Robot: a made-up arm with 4 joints.
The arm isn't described. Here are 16 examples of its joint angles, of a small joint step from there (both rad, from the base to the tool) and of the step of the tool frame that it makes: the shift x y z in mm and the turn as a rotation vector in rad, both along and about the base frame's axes.
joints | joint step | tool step
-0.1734 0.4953 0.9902 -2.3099 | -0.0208 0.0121 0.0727 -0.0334 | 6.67 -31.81 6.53 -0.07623 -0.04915 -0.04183
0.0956 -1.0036 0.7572 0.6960 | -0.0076 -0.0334 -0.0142 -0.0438 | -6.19 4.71 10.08 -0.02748 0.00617 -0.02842
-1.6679 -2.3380 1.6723 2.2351 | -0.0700 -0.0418 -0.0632 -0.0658 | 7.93 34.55 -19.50 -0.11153 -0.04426 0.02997
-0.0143 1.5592 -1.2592 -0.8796 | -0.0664 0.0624 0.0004 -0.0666 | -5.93 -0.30 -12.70 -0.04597 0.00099 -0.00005
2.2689 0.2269 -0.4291 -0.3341 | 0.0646 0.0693 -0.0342 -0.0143 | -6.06 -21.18 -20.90 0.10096 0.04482 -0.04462
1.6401 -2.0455 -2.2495 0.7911 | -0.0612 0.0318 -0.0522 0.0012 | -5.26 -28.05 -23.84 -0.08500 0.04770 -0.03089
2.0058 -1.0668 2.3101 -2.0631 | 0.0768 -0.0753 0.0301 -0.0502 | -12.19 3.22 34.08 0.09396 -0.05535 0.01515
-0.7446 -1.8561 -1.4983 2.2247 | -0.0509 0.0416 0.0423 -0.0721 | 4.52 10.43 14.66 -0.04634 0.05131 0.00954
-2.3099 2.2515 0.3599 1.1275 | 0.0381 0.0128 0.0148 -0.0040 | 1.04 7.03 -1.26 0.05037 0.00257 0.01669
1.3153 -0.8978 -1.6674 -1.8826 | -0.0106 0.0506 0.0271 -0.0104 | -3.21 -15.23 14.79 -0.02736 -0.03097 -0.03338
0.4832 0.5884 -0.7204 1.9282 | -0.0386 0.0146 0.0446 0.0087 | 5.06 4.57 -4.73 -0.07926 -0.00933 -0.02648
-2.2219 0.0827 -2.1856 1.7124 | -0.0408 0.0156 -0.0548 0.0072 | -0.68 10.80 3.45 0.01417 0.01380 0.01631
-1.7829 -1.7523 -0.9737 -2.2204 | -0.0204 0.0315 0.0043 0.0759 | 14.16 5.18 -0.48 0.02256 0.01801 0.09247
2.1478 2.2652 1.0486 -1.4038 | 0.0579 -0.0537 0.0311 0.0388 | 30.43 30.22 -16.39 0.06232 -0.02025 0.09259
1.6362 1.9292 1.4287 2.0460 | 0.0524 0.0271 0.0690 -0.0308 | -5.07 10.20 -17.94 0.08053 0.06811 -0.05172
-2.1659 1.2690 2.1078 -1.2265 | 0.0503 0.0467 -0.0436 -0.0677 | 10.50 -7.40 -19.48 0.03014 0.10000 0.06134
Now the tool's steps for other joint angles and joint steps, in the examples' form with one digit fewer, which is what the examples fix.
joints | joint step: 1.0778 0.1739 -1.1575 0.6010 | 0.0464 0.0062 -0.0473 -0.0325
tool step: -3.1 -17.4 -9.5 0.0951 0.0142 0.0196
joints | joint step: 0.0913 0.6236 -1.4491 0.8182 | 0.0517 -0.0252 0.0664 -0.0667
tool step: 2.1 16.7 1.7 0.0032 0.0959 -0.0355
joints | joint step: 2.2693 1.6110 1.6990 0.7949 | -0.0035 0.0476 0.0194 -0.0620
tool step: 5.4 -9.4 -16.9 -0.0108 0.0852 -0.0708
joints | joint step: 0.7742 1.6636 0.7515 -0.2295 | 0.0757 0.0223 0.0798 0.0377
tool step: 16.5 -27.6 -10.1 0.0576 0.0627 -0.0532
